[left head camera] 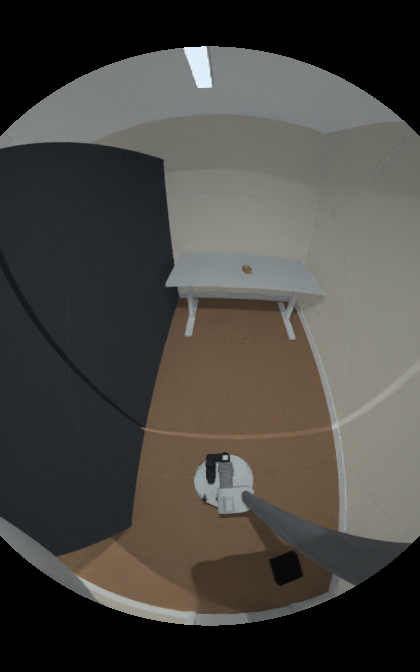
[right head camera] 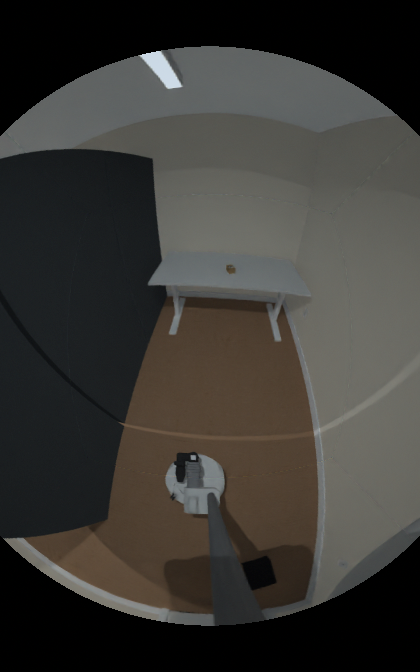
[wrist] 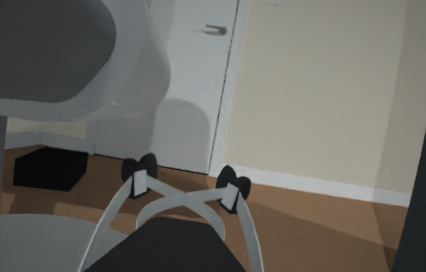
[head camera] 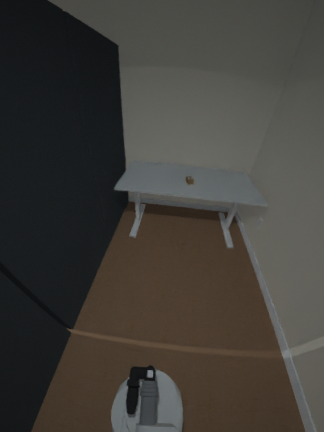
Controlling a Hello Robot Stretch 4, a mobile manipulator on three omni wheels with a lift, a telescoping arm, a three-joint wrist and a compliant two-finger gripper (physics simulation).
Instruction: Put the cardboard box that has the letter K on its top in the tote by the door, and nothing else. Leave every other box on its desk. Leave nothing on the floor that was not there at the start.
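Frame: origin at the robot's base, x ahead, y left, z up, level; centimetres.
Seen in the pictures: gripper, fingertip midpoint: (wrist: pixel 187 174).
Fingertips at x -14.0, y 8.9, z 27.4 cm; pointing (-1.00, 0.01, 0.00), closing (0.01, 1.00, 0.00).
A point is followed by its place in that frame.
A small brown cardboard box (head camera: pixel 190 180) @[x 164.7, y -31.4, z 74.0 cm] (left head camera: pixel 246 269) (right head camera: pixel 230 269) sits on the white desk (head camera: pixel 150 175) @[x 180.1, y 11.7, z 69.3 cm] (left head camera: pixel 200 275) (right head camera: pixel 185 275) at the far wall; any letter on its top is too small to read. The black tote (left head camera: pixel 286 568) (right head camera: pixel 260 573) (wrist: pixel 49 170) @[x -81.6, y -40.8, z 4.5 cm] stands on the floor behind my base, near the door (wrist: pixel 185 100) @[x -150.8, y 2.1, z 42.2 cm]. My gripper (wrist: pixel 187 174) @[x -14.0, y 8.9, z 27.4 cm] is open, its two fingertips apart with nothing between them. It is far from the desk, over the floor by my base.
A tall dark partition (head camera: pixel 60 150) @[x 103.7, y 60.5, z 120.2 cm] (left head camera: pixel 90 325) (right head camera: pixel 75 325) runs along the left side. A pale wall (head camera: pixel 300 200) @[x 114.7, y -114.7, z 89.8 cm] with a white baseboard runs along the right. Brown floor (head camera: pixel 175 290) @[x 83.1, y -20.7, z -2.8 cm] lies between them up to the desk. The desk's legs (head camera: pixel 138 215) @[x 181.3, y 27.5, z 7.8 cm] reach the floor.
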